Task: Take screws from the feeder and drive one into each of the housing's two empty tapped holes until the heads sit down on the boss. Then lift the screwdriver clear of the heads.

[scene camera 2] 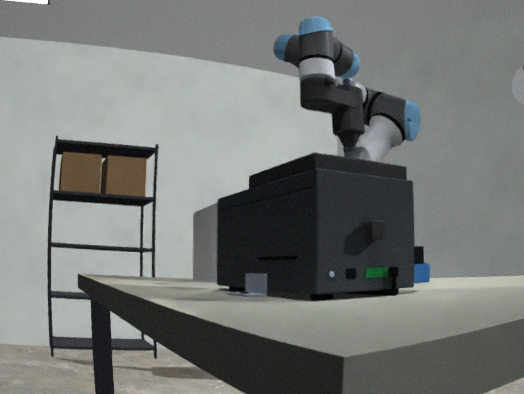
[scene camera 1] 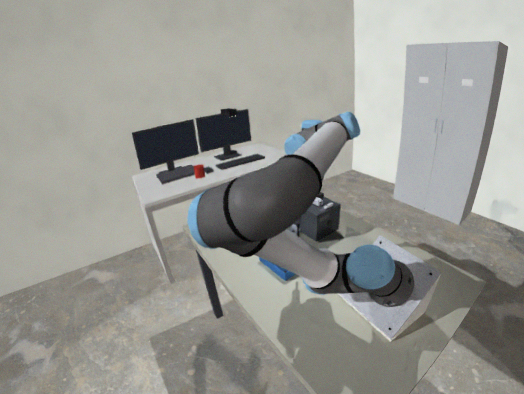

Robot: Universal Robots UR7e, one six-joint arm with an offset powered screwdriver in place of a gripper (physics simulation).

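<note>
The screwdriver point(scene camera 2: 350, 150) points down above the dark feeder point(scene camera 1: 312, 226) point(scene camera 2: 270, 230) in the scene camera 2 view. Its narrow lower end shows just over the feeder's raised top edge, and the very tip is hidden behind that edge. Whether a screw is on the bit cannot be seen. In the scene camera 1 view the arm covers most of the screwdriver. A blue block point(scene camera 1: 278, 269) point(scene camera 2: 421, 273) lies on the table, partly hidden by the arm or the feeder, with a black part on it in the scene camera 2 view. The housing's tapped holes cannot be made out.
The arm stands on a pale mounting block point(scene camera 1: 388, 327) on the table point(scene camera 1: 250, 295) point(scene camera 2: 300, 325). A small grey bracket point(scene camera 2: 256, 284) is beside the feeder. Beyond are a desk point(scene camera 1: 150, 192) with monitors, a grey cabinet point(scene camera 1: 422, 140) and a shelf rack point(scene camera 2: 51, 225) with boxes.
</note>
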